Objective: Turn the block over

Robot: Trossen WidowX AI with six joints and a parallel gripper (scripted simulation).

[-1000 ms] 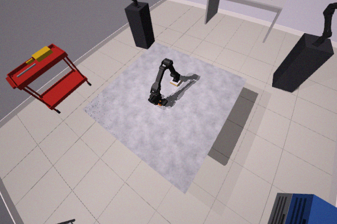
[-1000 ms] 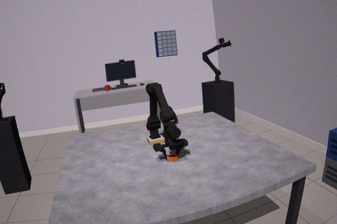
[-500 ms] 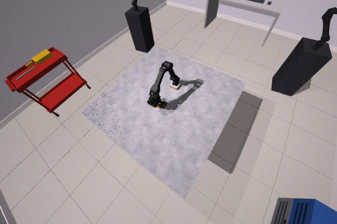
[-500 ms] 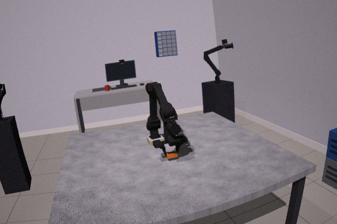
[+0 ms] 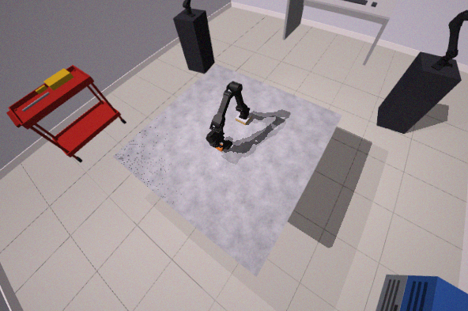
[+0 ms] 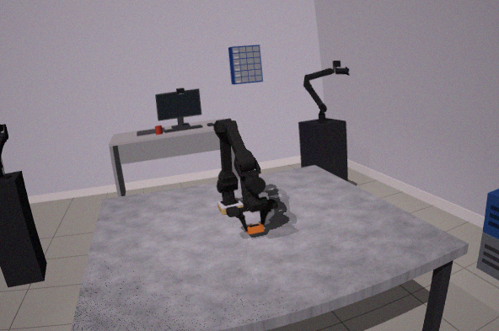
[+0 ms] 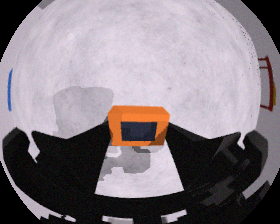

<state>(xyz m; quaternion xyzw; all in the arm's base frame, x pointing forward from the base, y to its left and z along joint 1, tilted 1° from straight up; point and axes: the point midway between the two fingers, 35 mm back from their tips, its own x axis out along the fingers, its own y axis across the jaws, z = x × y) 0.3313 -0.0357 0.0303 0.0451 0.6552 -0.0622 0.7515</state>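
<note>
My gripper tip is now 1 cm below the orange block.
</note>
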